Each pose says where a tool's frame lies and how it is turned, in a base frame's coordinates. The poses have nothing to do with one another.
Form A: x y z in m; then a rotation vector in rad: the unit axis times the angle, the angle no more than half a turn.
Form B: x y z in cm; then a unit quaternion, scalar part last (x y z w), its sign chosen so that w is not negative. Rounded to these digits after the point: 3 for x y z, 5 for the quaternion.
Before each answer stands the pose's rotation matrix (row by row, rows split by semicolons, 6 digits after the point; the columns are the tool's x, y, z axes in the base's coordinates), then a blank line. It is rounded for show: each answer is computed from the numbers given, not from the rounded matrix.
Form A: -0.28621 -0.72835 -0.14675 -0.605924 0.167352 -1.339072
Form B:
0.243836 0.859327 0.449556; -0.943536 0.103019 0.314845; 0.224242 -0.500943 0.835926

-28.621 -72.835 -14.675 -0.27608 0.07625 -0.61014 0.73871
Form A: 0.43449 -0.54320 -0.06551 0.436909 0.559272 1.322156
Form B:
0.148975 -0.778017 0.610324; 0.979823 0.199311 0.014907; -0.133242 0.595789 0.792011

43.449 -54.320 -6.551 0.19853 0.25413 0.60078 0.73149
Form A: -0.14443 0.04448 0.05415 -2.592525 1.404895 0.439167
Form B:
0.515582 -0.837866 -0.179320; -0.790825 -0.545875 0.276797; -0.329805 -0.000901 -0.944049

-14.443 4.448 5.415 -0.86682 0.46973 0.14684 0.08009
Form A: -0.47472 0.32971 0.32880 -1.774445 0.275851 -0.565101
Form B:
0.854199 0.105224 0.509188; -0.466182 -0.278695 0.839645; 0.230259 -0.954598 -0.189007

-47.472 32.971 32.880 -0.76189 0.11844 -0.24264 0.58875
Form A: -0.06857 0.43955 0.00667 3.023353 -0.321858 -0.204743
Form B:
0.968730 -0.202789 -0.142965; -0.215437 -0.973298 -0.079229; -0.123081 0.107551 -0.986552

-6.857 43.955 0.667 0.99103 -0.10550 -0.06711 0.04712
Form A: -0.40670 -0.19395 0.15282 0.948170 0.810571 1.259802
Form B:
0.142715 -0.402529 0.904214; 0.989728 0.050267 -0.133834; 0.008420 0.914026 0.405568

-40.670 -19.395 15.282 0.41439 0.35425 0.55059 0.63217
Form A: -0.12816 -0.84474 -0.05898 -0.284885 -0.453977 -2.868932
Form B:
-0.956412 0.247412 0.155122; -0.187431 -0.927441 0.323608; 0.223931 0.280428 0.933389

-12.816 -84.474 -5.898 -0.09701 -0.15458 -0.97689 0.11128
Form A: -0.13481 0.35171 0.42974 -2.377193 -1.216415 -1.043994
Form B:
0.386541 0.789024 0.477523; 0.591673 -0.609328 0.527866; 0.707467 0.078496 -0.702374

-13.481 35.171 42.974 -0.82132 -0.42027 -0.36070 0.13678
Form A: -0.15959 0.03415 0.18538 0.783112 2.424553 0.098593
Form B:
-0.657324 0.512849 0.552187; 0.555990 0.824651 -0.104050; -0.508724 0.238616 -0.827202

-15.959 3.415 18.538 0.29378 0.90956 0.03699 0.29160
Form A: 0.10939 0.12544 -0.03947 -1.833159 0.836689 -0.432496
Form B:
0.692830 -0.345949 0.632697; -0.716233 -0.228374 0.659435; -0.083640 -0.910035 -0.406005

10.939 12.544 -3.947 -0.76276 0.34814 -0.17996 0.51441
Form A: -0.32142 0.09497 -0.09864 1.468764 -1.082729 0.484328
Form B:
0.482189 -0.829066 -0.283096; -0.341558 0.119665 -0.932212; 0.806742 0.546196 -0.225474

-32.142 9.497 -9.864 0.63008 -0.46448 0.20777 0.58660
